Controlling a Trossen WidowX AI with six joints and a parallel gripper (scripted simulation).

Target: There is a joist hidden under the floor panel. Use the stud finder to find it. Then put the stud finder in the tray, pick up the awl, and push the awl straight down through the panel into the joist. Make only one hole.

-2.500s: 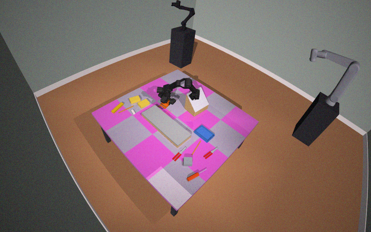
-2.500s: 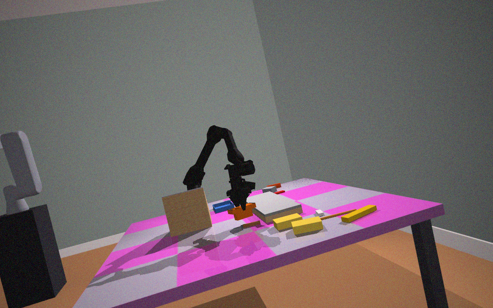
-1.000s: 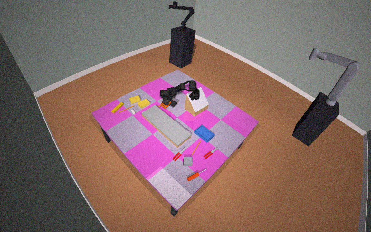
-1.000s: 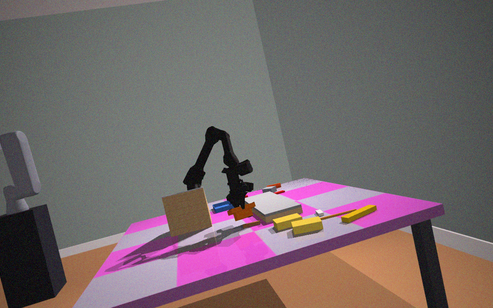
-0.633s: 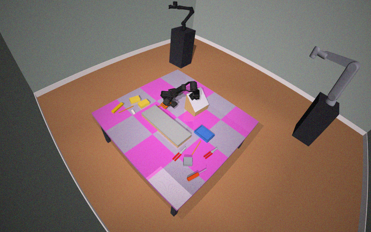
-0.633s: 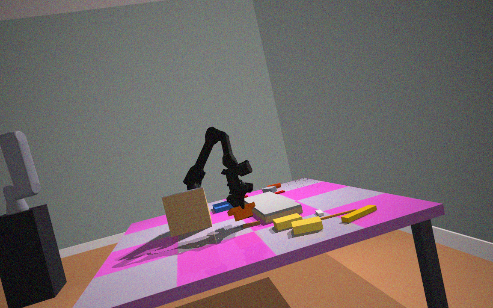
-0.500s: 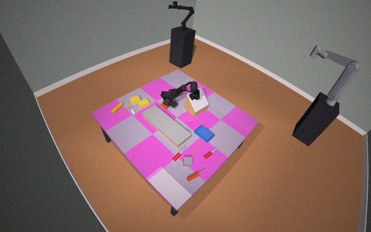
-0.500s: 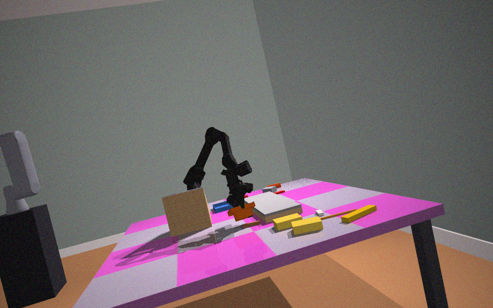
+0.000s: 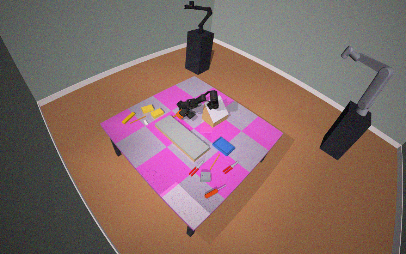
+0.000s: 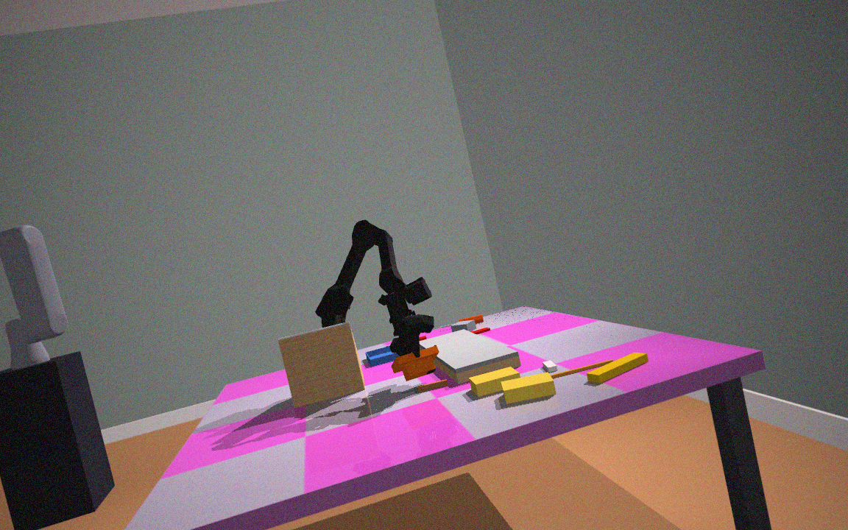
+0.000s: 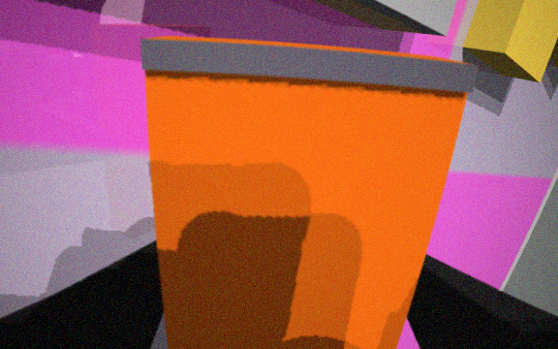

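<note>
The orange stud finder is 2 cm ahead of my gripper tip, 1 cm to the right of it and 2 cm below it. Round my gripper tip: square indicator: 3 cm ahead, 1 cm to the right, 3 cm below; brown-handled awl: 1 cm behind, 5 cm to the right, 6 cm below; small white block: 30 cm ahead, 20 cm to the right, 6 cm below.
</note>
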